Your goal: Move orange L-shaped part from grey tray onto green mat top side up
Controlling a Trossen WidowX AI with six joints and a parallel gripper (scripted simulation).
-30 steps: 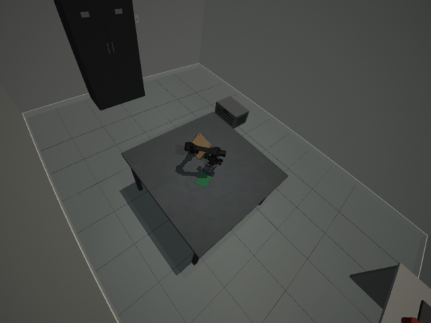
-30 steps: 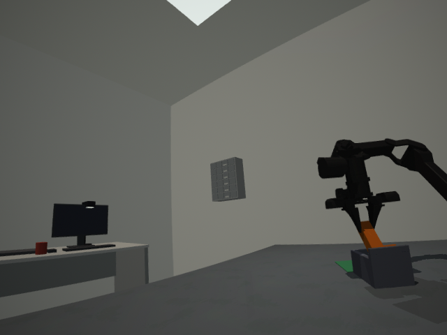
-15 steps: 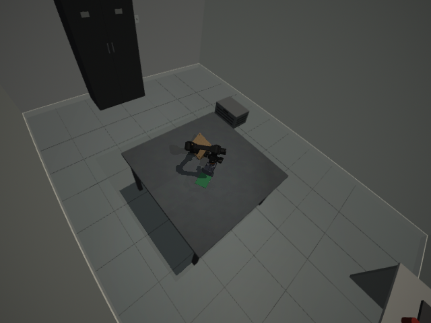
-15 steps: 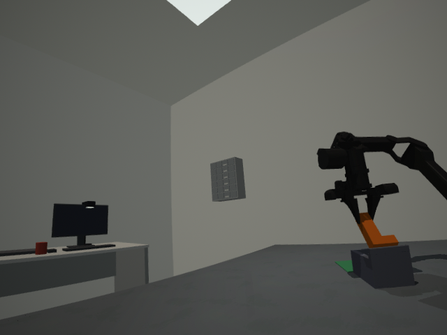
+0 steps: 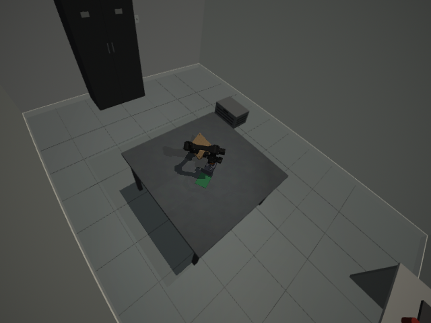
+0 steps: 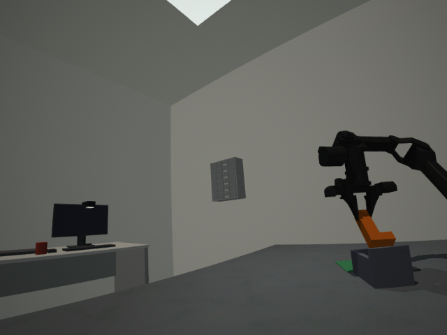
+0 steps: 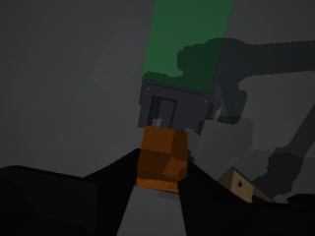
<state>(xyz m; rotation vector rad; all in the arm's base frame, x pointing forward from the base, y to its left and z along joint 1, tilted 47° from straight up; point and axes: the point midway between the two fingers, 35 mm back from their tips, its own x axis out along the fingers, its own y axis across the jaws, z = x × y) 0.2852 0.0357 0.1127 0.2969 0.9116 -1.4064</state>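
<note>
Right now my gripper tip is 160 mm above the green mat, 130 mm to the left of it and 30 mm short of it. Also, from my gripper tip: orange L-shaped part: 30 mm to the left, 30 mm below, 30 mm behind.
</note>
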